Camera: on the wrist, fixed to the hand. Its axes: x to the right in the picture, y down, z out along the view.
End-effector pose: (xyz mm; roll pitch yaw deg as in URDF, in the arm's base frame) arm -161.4 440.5 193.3 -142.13 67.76 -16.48
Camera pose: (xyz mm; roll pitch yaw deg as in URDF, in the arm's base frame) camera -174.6 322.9 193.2 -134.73 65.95 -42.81
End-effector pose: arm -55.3 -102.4 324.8 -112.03 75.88 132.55
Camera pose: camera 52.2 -56.3 306.9 -125.60 77.82 86.21
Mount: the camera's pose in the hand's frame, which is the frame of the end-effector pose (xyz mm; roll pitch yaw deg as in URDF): 7.9 80.2 -86.6 32.13 6.03 8.52
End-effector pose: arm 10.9 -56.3 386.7 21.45 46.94 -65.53
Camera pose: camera 94.4 16.9 345.9 64.52 48.46 -50.18
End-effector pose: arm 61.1 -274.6 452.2 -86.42 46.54 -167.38
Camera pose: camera 98.5 -182.8 387.7 -62.21 55.04 -176.99
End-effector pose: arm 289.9 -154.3 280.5 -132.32 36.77 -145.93
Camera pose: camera 219.0 -59.7 275.0 -108.59 38.27 -158.95
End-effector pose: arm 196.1 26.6 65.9 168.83 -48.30 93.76
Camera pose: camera 262.4 -39.0 138.7 -149.56 -55.27 81.17
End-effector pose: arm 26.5 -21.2 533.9 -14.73 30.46 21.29
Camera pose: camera -36.5 13.9 440.1 21.75 38.20 29.76
